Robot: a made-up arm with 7 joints.
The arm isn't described. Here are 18 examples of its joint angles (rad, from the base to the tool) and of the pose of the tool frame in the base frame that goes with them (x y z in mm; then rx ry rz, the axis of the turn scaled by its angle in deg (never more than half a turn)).
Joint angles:
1: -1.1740 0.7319 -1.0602 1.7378 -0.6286 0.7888 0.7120
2: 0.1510 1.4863 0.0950 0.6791 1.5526 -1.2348 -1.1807
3: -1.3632 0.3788 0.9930 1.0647 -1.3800 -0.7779 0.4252
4: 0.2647 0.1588 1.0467 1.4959 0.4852 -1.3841 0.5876
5: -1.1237 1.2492 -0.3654 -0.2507 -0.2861 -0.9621 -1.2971
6: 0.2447 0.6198 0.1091 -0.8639 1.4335 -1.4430 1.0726
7: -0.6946 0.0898 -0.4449 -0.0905 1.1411 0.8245 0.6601
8: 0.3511 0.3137 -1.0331 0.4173 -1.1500 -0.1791 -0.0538
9: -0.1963 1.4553 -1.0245 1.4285 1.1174 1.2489 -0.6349
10: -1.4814 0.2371 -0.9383 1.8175 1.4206 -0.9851 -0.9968
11: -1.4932 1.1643 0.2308 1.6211 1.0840 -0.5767 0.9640
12: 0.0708 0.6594 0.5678 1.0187 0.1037 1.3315 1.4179
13: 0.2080 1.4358 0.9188 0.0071 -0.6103 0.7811 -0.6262
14: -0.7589 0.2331 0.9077 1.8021 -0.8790 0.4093 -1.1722
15: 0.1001 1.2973 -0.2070 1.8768 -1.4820 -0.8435 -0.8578
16: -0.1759 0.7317 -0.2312 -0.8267 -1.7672 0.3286 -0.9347
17: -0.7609 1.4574 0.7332 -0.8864 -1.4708 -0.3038 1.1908
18: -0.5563 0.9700 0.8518 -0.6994 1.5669 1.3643 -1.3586
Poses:
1: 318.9 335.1 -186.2 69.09 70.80 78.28
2: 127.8 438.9 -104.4 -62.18 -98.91 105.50
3: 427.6 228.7 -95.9 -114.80 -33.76 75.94
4: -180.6 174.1 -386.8 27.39 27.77 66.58
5: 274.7 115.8 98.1 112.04 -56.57 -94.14
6: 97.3 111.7 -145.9 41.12 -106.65 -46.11
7: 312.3 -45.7 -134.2 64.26 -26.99 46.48
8: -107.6 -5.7 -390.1 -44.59 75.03 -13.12
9: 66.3 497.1 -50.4 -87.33 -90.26 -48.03
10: 424.5 83.0 -179.7 -111.79 -67.05 115.37
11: 331.3 396.7 15.7 73.76 -31.34 66.29
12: -42.8 372.6 -315.7 -95.18 -116.75 -85.75
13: 189.0 366.0 73.6 29.35 30.74 3.43
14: 208.6 91.6 -412.6 -112.31 7.56 -3.30
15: -83.9 495.5 -48.3 48.32 29.58 39.38
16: 176.3 64.5 -102.4 -64.16 -10.20 -109.46
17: 76.8 120.0 172.6 -35.00 -78.56 -1.50
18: 103.2 240.7 98.7 31.54 7.09 68.19
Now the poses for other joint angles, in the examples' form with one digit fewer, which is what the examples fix.
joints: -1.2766 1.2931 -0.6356 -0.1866 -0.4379 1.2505 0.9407
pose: 336 155 62 68.1 -4.1 59.5
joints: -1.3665 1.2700 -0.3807 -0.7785 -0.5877 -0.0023 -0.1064
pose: 191 41 133 52.7 -71.9 -53.5
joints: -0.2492 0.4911 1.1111 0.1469 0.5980 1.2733 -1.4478
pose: 99 387 -181 -38.5 49.9 12.7
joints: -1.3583 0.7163 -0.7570 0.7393 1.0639 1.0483 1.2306
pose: 445 138 -22 116.3 -58.7 98.9
